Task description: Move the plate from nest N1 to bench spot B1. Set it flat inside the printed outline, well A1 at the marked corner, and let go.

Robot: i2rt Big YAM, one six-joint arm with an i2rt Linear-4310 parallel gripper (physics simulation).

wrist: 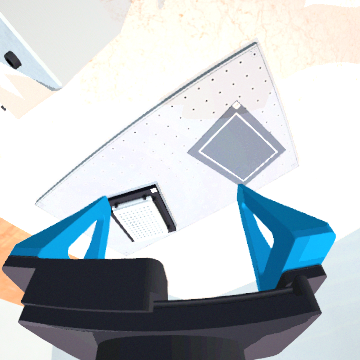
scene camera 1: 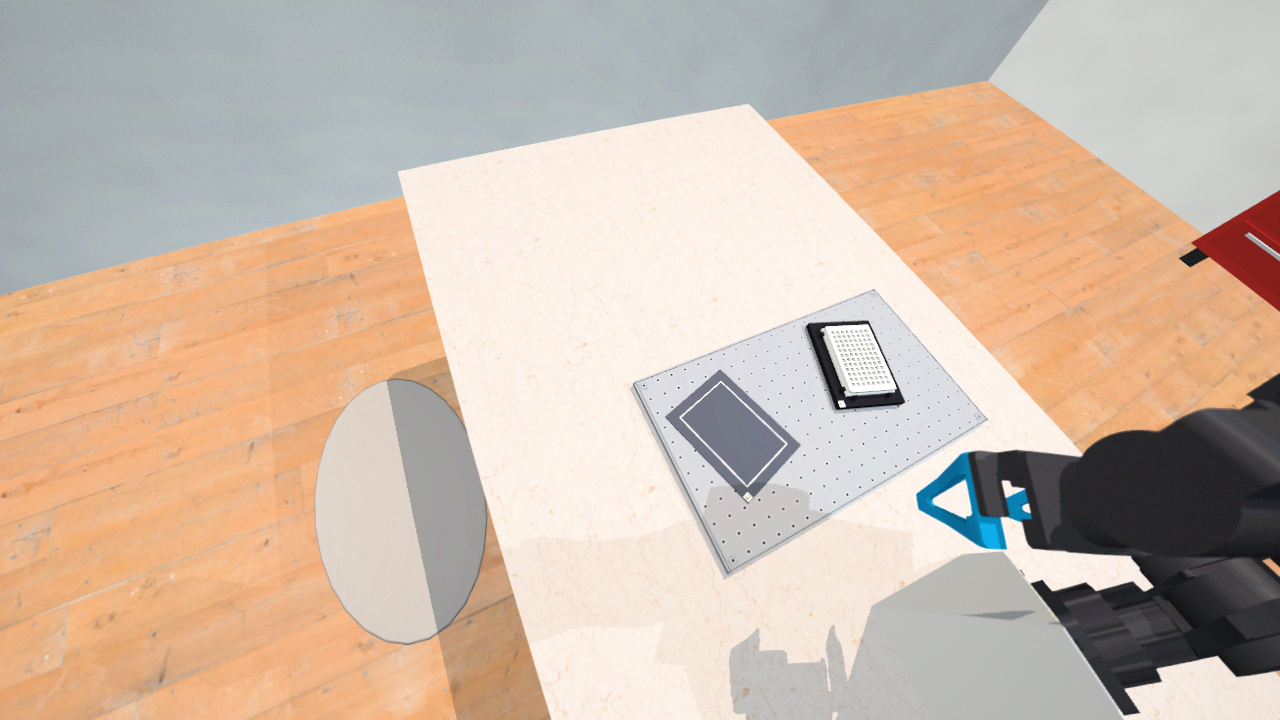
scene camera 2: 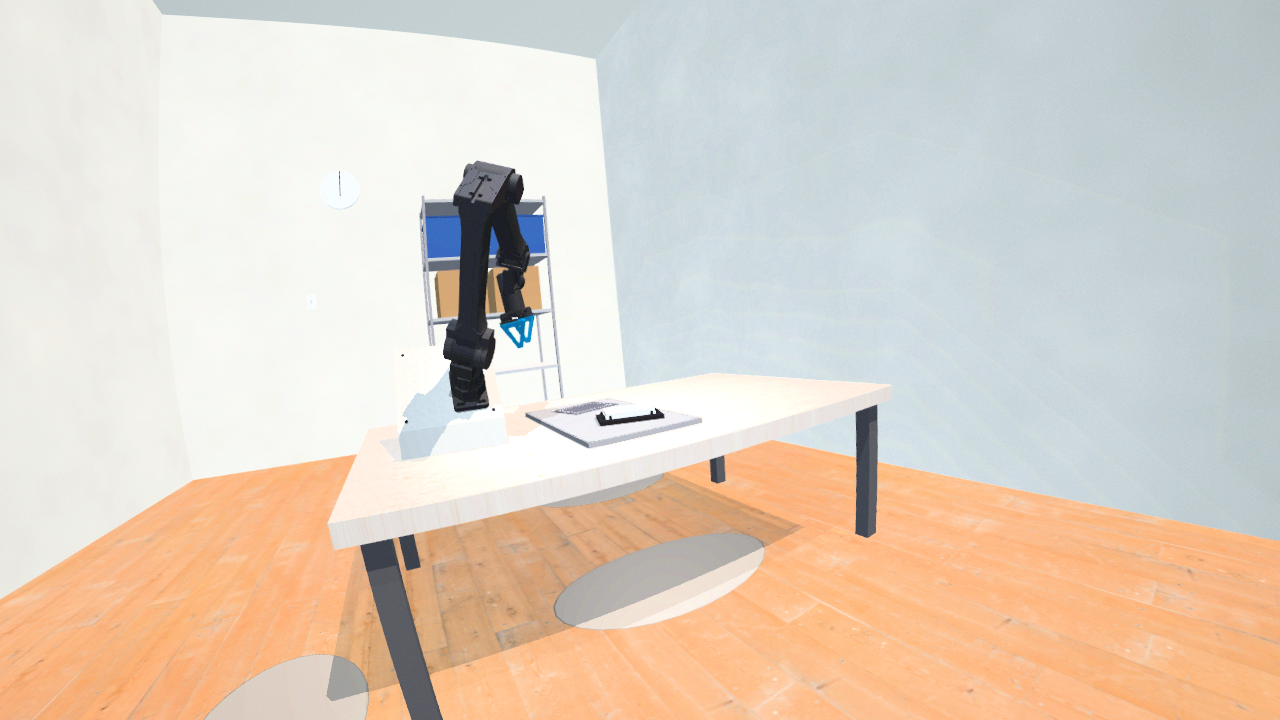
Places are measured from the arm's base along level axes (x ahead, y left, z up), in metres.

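Pixels of known places: gripper, between the fingertips: (wrist: 171,196) (scene camera 1: 961,505) (scene camera 2: 524,345); arm's base, origin of its link: (scene camera 1: 1067,641) (scene camera 2: 468,390).
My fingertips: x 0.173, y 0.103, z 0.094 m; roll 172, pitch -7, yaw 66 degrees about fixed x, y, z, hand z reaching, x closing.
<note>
Ahead of a thing's pixels: the offset from my fingertips to its middle. "spot": to the spot under its first point.
The white well plate @(0.217 m ahead, 0.178 m right, 0.196 m down) (scene camera 1: 859,360) (scene camera 2: 630,412) (wrist: 142,220) sits in the black nest N1 @(0.217 m ahead, 0.178 m right, 0.204 m down) (scene camera 1: 825,367) (scene camera 2: 631,419) (wrist: 167,216). The nest has a white mark at one corner. Spot B1 is a dark grey patch @(spot: 0.178 m ahead, 0.076 m left, 0.213 m down) (scene camera 1: 735,431) (scene camera 2: 586,407) (wrist: 238,146) with a white printed outline and a white mark at one corner; no plate stands on it. My gripper (scene camera 2: 518,345) (wrist: 171,196) is open and empty, high above the bench. Its blue fingers also show in scene camera 1, beyond the edge of the perforated board. Well A1 cannot be made out.
The perforated board @(0.176 m ahead, 0.079 m right, 0.221 m down) (scene camera 1: 930,402) (scene camera 2: 572,431) (wrist: 150,130) carries the nest and the spot. A large pale grey block (scene camera 1: 966,653) (scene camera 2: 452,438) stands at the arm's base. A shelf unit (scene camera 2: 550,331) stands behind, and a red object (scene camera 1: 1253,250) is off the table.
</note>
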